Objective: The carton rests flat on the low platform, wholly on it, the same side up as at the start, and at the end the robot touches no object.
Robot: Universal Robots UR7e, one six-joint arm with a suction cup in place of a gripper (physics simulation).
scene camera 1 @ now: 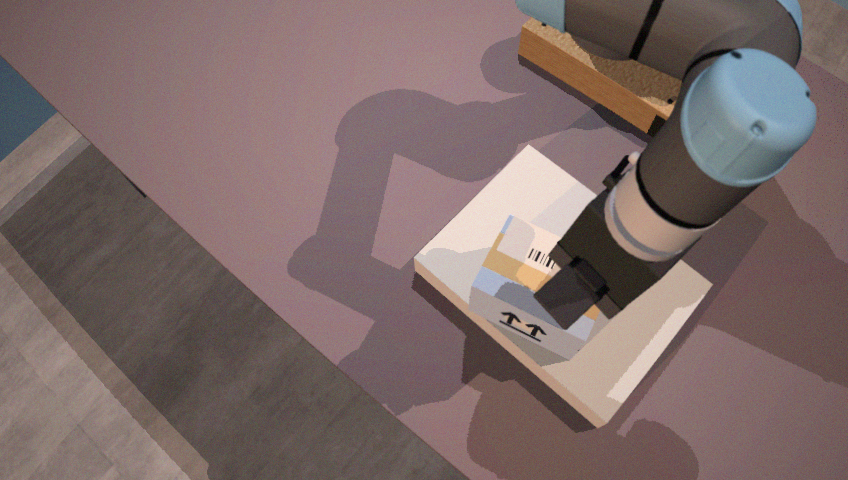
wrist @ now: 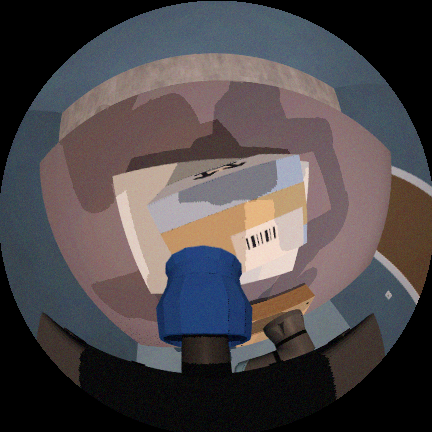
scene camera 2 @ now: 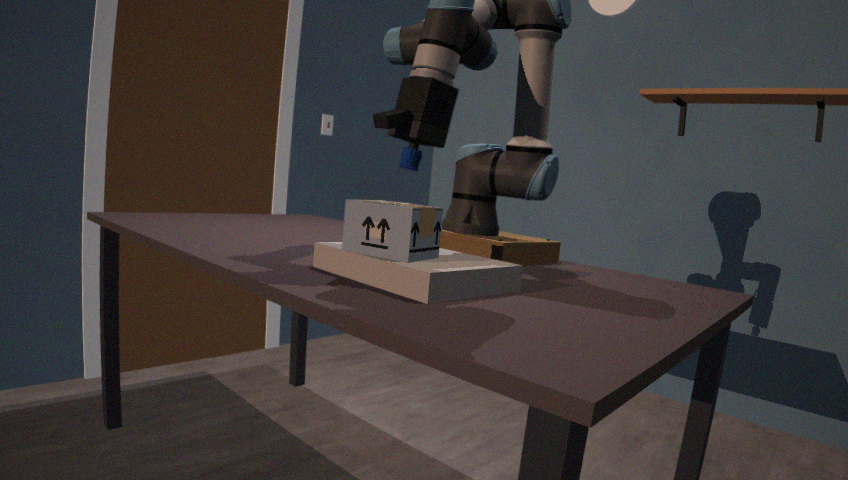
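Pixels of known places: hand at its tool point: [wrist: 203, 274] [scene camera 2: 408, 168]; arm's base at its link origin: [wrist: 282, 321] [scene camera 2: 470, 231].
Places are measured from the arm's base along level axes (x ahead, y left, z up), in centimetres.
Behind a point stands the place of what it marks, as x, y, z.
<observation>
The carton [scene camera 1: 516, 279] @[45.6, 21.0, 7.7] [scene camera 2: 377, 230] @[47.3, 25.0, 3.0] [wrist: 200, 227] @[43.0, 26.9, 7.7] sits flat on the low platform [scene camera 1: 654, 350] @[36.3, 38.0, -1.5] [scene camera 2: 380, 272] @[48.4, 28.4, -3.6] [wrist: 146, 205], its arrows pointing up and its taped, labelled face on top. In the scene camera 2 view its near bottom edge lies close to the platform's front edge, and its base shows no overhang. My gripper, a blue suction cup [scene camera 2: 410, 159] [wrist: 204, 295], hangs above the carton with a visible gap between them, so it is open and holds nothing. In the scene camera 1 view the arm covers part of the carton and hides the cup.
The platform stands on the table [scene camera 1: 196, 148] @[61.7, -31.1, -6.3] [scene camera 2: 595, 339] @[38.7, 63.6, -6.3]. The arm's wooden base box [scene camera 1: 586, 80] @[9.6, 3.5, -3.0] [scene camera 2: 529, 249] @[-4.3, 17.0, -2.2] [wrist: 280, 306] @[9.6, 3.5, -1.7] stands behind it. A wall shelf [scene camera 2: 743, 95] is at the right, and a door [scene camera 2: 193, 148] is at the left.
</observation>
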